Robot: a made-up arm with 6 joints. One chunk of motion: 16 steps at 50 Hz.
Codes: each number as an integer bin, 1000 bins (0 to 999) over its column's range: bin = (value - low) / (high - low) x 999, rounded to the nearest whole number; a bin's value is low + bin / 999 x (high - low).
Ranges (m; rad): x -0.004..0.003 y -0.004..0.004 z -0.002..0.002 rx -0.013..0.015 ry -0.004..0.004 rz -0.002..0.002
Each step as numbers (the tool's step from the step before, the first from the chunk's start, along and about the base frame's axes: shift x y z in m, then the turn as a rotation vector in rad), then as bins.
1 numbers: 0.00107 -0.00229 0.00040 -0.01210 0.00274 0.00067
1 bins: 724 214 599 32 842 667
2 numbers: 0.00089 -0.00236 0.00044 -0.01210 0.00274 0.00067
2 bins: 698 205 609 32 842 667
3 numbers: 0.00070 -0.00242 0.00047 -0.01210 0.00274 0.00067
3 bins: 671 197 617 32 842 667
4 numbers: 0.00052 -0.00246 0.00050 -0.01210 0.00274 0.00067
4 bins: 645 192 624 32 842 667
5 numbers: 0.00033 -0.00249 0.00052 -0.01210 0.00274 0.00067
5 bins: 618 189 629 32 842 667
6 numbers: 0.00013 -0.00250 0.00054 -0.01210 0.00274 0.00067
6 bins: 589 187 634 32 842 667
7 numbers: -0.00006 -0.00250 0.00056 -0.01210 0.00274 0.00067
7 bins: 562 187 639 32 842 667
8 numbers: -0.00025 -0.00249 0.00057 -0.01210 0.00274 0.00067
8 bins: 535 189 642 32 842 667
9 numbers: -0.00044 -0.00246 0.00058 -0.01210 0.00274 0.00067
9 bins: 508 192 644 32 842 667
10 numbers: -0.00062 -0.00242 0.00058 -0.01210 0.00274 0.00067
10 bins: 482 197 644 32 842 667
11 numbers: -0.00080 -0.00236 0.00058 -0.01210 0.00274 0.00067
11 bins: 457 205 644 32 842 667
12 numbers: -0.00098 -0.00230 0.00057 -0.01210 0.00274 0.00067
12 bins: 431 212 642 32 842 667
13 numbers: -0.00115 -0.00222 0.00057 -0.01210 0.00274 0.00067
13 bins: 407 222 642 32 842 667
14 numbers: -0.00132 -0.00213 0.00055 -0.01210 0.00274 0.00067
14 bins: 382 234 637 32 842 667
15 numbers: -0.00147 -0.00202 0.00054 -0.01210 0.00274 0.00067
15 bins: 361 247 634 32 842 667
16 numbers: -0.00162 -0.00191 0.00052 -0.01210 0.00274 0.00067
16 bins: 340 261 629 32 842 667
